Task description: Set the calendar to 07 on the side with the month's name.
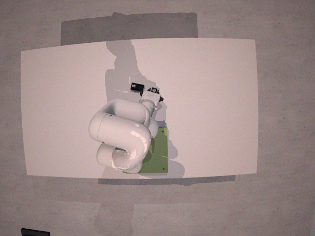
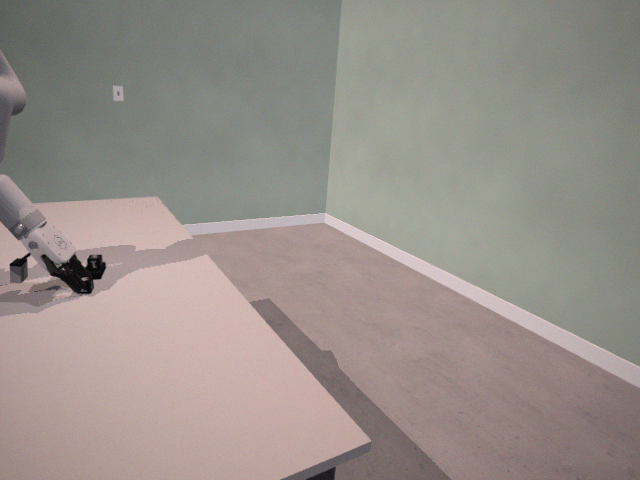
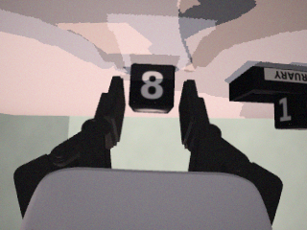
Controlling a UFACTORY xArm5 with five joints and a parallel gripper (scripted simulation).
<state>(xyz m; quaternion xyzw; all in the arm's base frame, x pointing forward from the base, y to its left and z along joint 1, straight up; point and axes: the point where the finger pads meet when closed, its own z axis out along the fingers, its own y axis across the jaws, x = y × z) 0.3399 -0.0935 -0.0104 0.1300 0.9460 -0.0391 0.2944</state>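
My gripper is now 2 cm above the black cube and 1 cm short of it. Round my hand: black calendar tray (10 cm to the left, 4 cm ahead, 2 cm below).
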